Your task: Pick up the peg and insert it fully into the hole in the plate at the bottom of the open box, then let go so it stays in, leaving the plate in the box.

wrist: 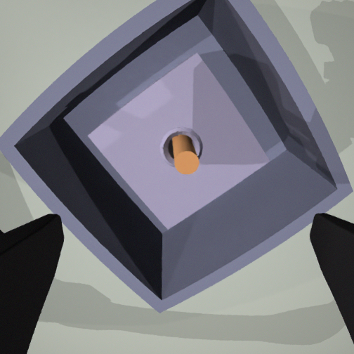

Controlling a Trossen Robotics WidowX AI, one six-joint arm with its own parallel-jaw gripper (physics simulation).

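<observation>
The orange peg [185, 155] stands in the round hole near the middle of the light purple plate [140, 165], its upper end sticking up out of the hole. How deep its lower end sits is hidden. The plate lies on the bottom of the open blue-grey box [235, 220], which shows turned like a diamond. My gripper [190, 229] is open, with its two black fingers wide apart at the lower left and lower right of the view. It is above the box, apart from the peg, and holds nothing.
The box has four walls around the plate, with dark shadow on the left inner wall. The pale greenish surface [225, 327] around the box carries grey shadows.
</observation>
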